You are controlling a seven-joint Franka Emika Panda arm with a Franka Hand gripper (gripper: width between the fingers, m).
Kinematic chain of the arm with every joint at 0, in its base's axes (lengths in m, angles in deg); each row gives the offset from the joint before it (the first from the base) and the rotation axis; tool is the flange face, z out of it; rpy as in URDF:
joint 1: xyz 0 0 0.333 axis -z
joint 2: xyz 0 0 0 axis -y
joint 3: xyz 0 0 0.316 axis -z
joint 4: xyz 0.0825 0 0 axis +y
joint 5: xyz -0.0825 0 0.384 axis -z
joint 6: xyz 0 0 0 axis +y
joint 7: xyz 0.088 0 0 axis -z
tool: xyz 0 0 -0.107 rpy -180 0 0
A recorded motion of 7 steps. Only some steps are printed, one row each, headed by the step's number.
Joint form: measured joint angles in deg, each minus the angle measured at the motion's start. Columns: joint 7, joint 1, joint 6, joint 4, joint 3, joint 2, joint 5.
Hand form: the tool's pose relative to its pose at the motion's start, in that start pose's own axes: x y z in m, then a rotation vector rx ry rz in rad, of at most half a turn. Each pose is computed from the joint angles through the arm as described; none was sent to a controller.
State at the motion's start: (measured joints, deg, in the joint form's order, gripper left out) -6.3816 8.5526 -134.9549 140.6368 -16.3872 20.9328 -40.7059
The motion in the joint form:
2: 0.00 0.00 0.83 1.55 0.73 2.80 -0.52
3: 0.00 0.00 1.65 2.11 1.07 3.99 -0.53
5: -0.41 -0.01 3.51 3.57 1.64 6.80 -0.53
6: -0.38 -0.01 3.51 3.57 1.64 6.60 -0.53
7: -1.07 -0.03 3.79 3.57 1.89 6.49 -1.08
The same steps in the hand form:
2: -0.0080 0.0031 -0.0119 0.0055 0.0134 0.0081
3: -0.0119 0.0041 -0.0167 0.0072 0.0122 0.0086
5: -0.0224 0.0057 -0.0262 0.0097 0.0071 -0.0002
6: -0.0222 0.0064 -0.0249 0.0093 0.0040 0.0020
7: -0.0219 0.0078 -0.0246 0.0181 0.0000 0.0006

